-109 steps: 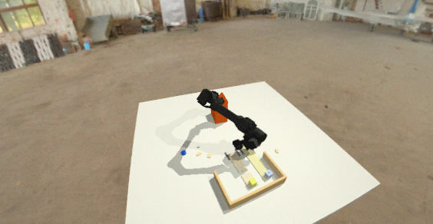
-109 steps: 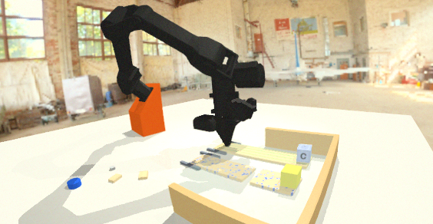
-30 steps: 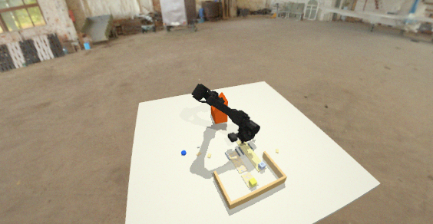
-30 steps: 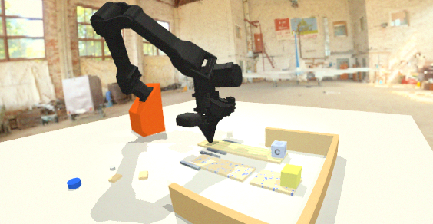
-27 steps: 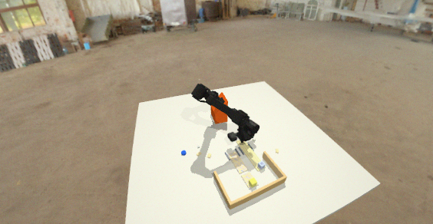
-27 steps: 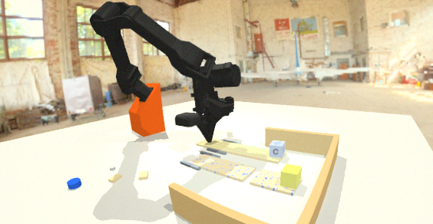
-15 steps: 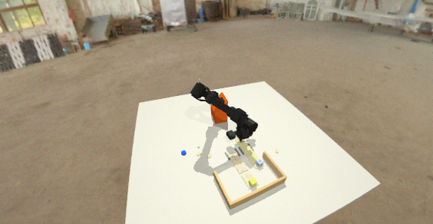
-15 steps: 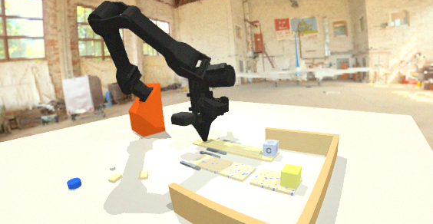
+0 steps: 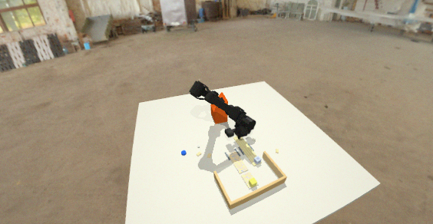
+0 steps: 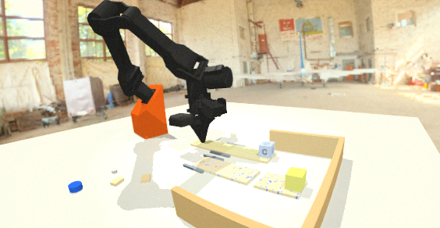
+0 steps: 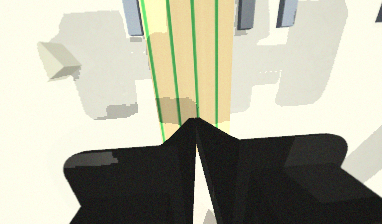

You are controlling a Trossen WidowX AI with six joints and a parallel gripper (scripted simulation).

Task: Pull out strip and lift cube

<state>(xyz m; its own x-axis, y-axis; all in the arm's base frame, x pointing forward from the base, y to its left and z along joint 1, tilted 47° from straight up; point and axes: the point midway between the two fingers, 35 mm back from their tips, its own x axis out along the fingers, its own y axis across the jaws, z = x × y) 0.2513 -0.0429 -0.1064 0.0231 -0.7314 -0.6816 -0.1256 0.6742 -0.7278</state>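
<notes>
Now: the pale blue cube 200 mm ahead of my gripper tip, 30 mm to the left of it and 20 mm above it. Round my gripper tip: blue disc: 370 mm to the right, 10 mm ahead; then tan block: 190 mm to the left, 170 mm ahead.
</notes>
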